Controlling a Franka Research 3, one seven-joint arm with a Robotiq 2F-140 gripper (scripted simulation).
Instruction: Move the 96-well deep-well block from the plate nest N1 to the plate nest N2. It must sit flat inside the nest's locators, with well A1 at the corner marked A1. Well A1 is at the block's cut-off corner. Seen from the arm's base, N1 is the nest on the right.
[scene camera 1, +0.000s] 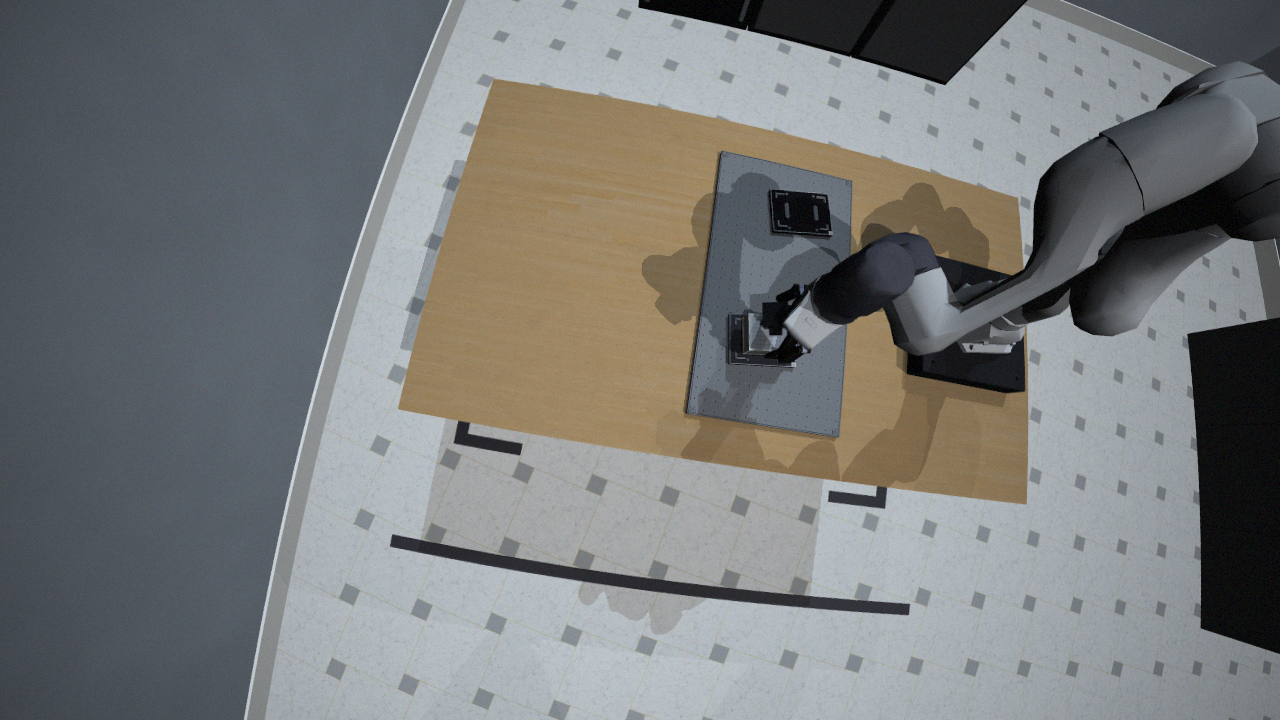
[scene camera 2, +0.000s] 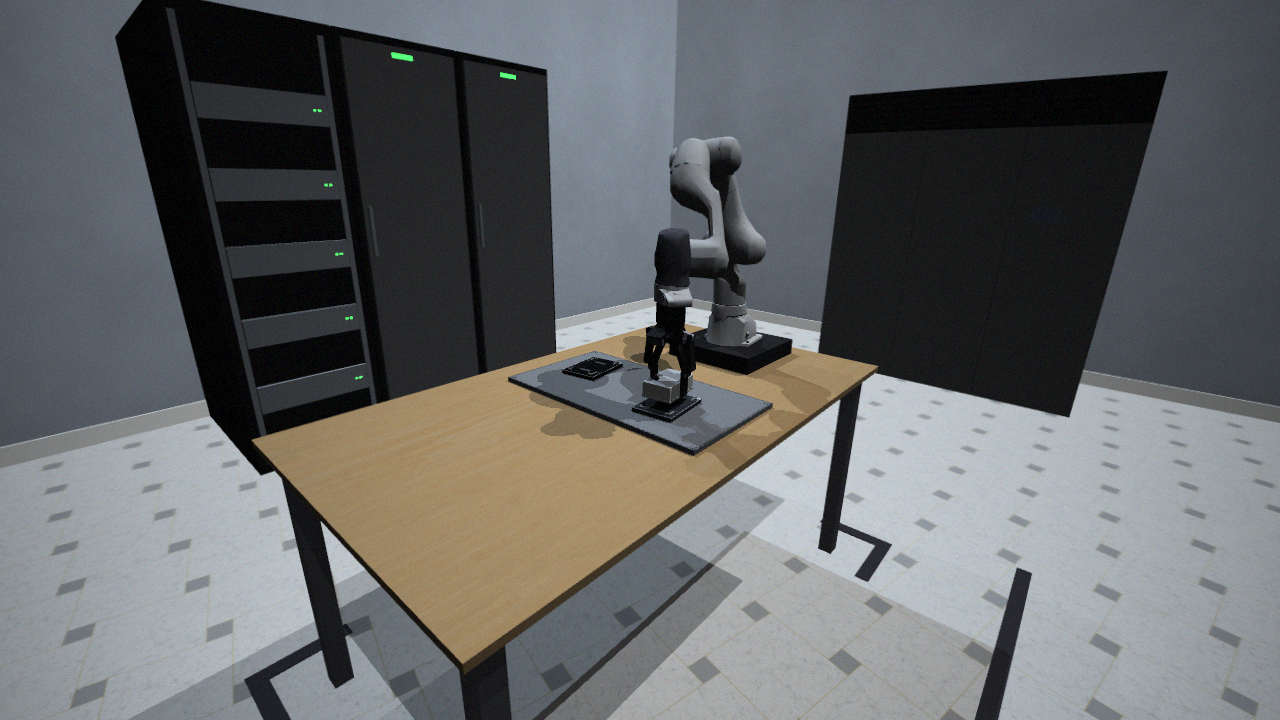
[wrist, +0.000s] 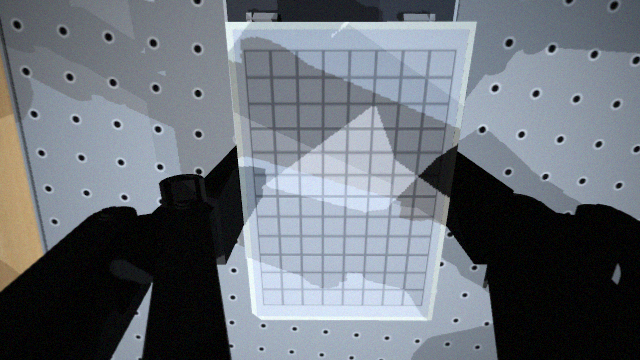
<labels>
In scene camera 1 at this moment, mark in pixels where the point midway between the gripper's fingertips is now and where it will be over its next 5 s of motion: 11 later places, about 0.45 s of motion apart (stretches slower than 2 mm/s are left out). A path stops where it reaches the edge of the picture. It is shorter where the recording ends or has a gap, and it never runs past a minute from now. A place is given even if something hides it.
The gripper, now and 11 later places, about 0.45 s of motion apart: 769, 337; 766, 338; 764, 339; 764, 339; 764, 339; 764, 339; 764, 339; 765, 339; 766, 338; 767, 337; 772, 334; 778, 331
</labels>
